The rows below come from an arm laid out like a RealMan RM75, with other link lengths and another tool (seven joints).
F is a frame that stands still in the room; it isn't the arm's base.
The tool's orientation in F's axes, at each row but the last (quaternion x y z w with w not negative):
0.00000 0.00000 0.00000 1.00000
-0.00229 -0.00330 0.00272 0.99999
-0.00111 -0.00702 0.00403 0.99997
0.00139 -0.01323 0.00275 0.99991
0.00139 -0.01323 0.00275 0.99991
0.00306 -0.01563 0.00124 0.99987
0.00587 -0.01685 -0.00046 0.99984
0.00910 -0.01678 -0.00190 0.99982
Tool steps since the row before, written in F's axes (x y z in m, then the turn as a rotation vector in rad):
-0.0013 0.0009 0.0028 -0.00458 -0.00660 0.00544
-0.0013 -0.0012 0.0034 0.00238 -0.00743 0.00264
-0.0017 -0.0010 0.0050 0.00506 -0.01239 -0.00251
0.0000 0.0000 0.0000 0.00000 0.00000 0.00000
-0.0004 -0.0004 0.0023 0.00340 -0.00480 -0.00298
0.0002 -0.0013 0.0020 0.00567 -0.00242 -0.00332
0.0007 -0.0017 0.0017 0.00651 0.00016 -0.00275
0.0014 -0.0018 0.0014 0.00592 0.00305 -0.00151
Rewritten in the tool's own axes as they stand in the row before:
-0.0013 0.0009 0.0028 -0.00458 -0.00660 0.00544
-0.0013 -0.0012 0.0034 0.00236 -0.00745 0.00259
-0.0016 -0.0010 0.0050 0.00492 -0.01242 -0.00261
0.0000 0.0000 0.0000 0.00000 0.00000 0.00000
-0.0003 -0.0004 0.0023 0.00329 -0.00483 -0.00306
0.0003 -0.0013 0.0020 0.00556 -0.00245 -0.00348
0.0008 -0.0017 0.0017 0.00641 0.00013 -0.00297
0.0015 -0.0018 0.0014 0.00585 0.00304 -0.00176

